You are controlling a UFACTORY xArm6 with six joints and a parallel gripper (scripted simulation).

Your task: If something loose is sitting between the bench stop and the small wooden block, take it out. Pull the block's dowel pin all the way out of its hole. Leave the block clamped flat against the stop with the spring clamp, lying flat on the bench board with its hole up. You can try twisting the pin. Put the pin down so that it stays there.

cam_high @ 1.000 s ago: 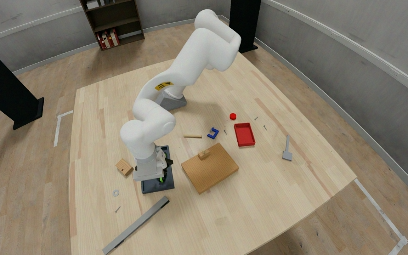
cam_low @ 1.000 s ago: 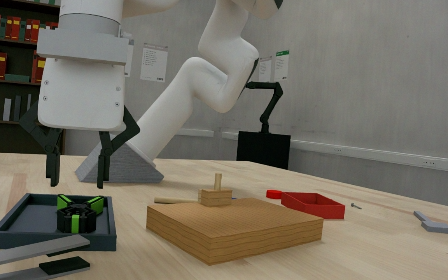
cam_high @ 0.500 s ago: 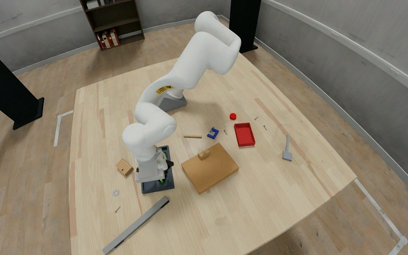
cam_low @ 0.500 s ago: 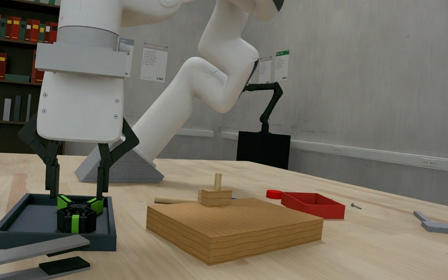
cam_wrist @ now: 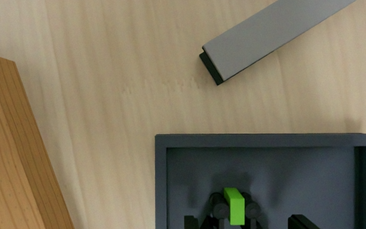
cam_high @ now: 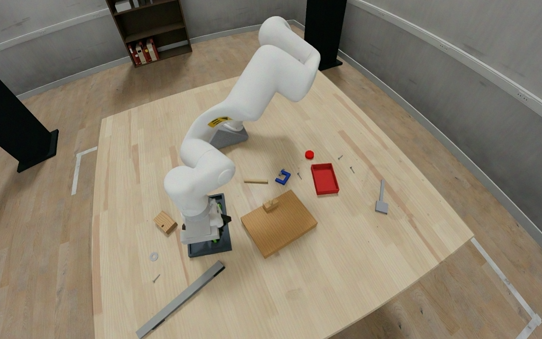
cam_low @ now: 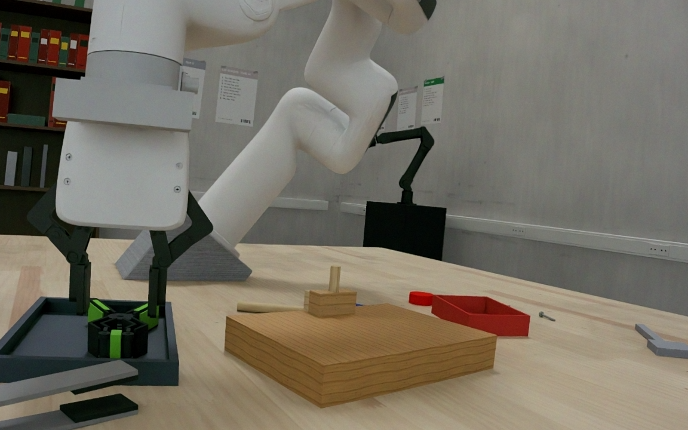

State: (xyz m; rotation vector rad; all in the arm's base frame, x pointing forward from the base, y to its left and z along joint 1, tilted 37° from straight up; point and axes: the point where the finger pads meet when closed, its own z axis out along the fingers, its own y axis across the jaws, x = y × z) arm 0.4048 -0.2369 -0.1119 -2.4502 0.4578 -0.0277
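Now: the grey tray 50 mm behind my hand and 50 mm below it. Also, from my hand: dowel pin: 10 mm ahead, 210 mm to the left; then spare wooden block: 130 mm behind, 130 mm to the right, 50 mm below; then small wooden block: 10 mm ahead, 210 mm to the left, 20 mm below.
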